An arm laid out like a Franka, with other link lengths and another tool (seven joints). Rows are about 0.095 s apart.
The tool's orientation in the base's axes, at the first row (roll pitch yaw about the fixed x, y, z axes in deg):
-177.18 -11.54 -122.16
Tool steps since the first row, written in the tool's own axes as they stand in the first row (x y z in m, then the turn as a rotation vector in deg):
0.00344 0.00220 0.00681 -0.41 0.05 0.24
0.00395 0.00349 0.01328 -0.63 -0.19 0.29
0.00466 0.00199 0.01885 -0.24 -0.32 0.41
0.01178 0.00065 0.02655 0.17 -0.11 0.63
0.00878 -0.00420 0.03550 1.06 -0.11 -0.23
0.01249 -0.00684 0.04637 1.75 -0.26 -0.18
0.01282 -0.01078 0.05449 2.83 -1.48 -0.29
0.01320 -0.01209 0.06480 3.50 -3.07 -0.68
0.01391 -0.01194 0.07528 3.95 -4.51 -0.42
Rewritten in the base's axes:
-0.00411 -0.00303 -0.00608 0.16 0.32 -0.32
-0.00589 -0.00404 -0.01237 0.47 0.37 -0.40
-0.00534 -0.00651 -0.01761 0.37 -0.05 -0.43
-0.00841 -0.01462 -0.02366 -0.04 -0.32 -0.58
-0.00330 -0.01642 -0.03278 -0.44 -0.89 0.44
-0.00369 -0.02300 -0.04255 -0.68 -1.55 0.54
-0.00104 -0.02692 -0.05024 -0.20 -3.07 0.92
-0.00079 -0.02993 -0.06019 0.83 -4.38 1.51
-0.00197 -0.03249 -0.07031 1.80 -5.55 1.42

